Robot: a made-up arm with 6 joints.
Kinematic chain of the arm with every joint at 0, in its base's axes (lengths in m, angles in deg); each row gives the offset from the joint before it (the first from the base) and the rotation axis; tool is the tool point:
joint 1: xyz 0 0 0.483 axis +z
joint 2: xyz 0 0 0 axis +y
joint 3: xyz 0 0 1.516 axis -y
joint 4: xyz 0 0 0 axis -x
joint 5: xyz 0.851 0 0 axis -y
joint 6: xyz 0 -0.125 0 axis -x
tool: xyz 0 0 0
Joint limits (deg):
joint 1: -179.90..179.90
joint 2: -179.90..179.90
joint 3: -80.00..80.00
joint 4: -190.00..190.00
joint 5: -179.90..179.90
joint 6: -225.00..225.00
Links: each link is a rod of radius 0.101 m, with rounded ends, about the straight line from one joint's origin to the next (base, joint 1, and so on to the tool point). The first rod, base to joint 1, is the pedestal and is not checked.
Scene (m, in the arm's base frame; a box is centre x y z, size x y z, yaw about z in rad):
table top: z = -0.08
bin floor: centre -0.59 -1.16 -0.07 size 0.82 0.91 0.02 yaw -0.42
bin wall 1: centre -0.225 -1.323 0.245 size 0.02 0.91 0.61 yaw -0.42
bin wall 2: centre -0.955 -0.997 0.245 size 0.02 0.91 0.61 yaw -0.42
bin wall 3: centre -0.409 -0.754 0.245 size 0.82 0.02 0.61 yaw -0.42
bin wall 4: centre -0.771 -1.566 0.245 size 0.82 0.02 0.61 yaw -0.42
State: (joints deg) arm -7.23 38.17 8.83 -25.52 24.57 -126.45
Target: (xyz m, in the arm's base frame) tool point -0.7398 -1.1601 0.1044
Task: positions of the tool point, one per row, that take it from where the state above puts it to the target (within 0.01 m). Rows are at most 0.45 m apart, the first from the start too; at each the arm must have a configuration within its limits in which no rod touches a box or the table.
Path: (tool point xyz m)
1: 1.4769 -0.6893 1.1627
2: 1.2454 -1.0055 1.1165
3: 0.9479 -1.2501 1.0725
4: 0.6060 -1.4101 1.0308
5: 0.2429 -1.4783 0.9918
6: -0.1172 -1.4546 0.9554
7: -0.4514 -1.3448 0.9219
8: -0.7397 -1.1601 0.8913
9: -0.7628 -1.2035 0.6300
10: -0.7627 -1.2035 0.3647
11: -0.7398 -1.1602 0.1044

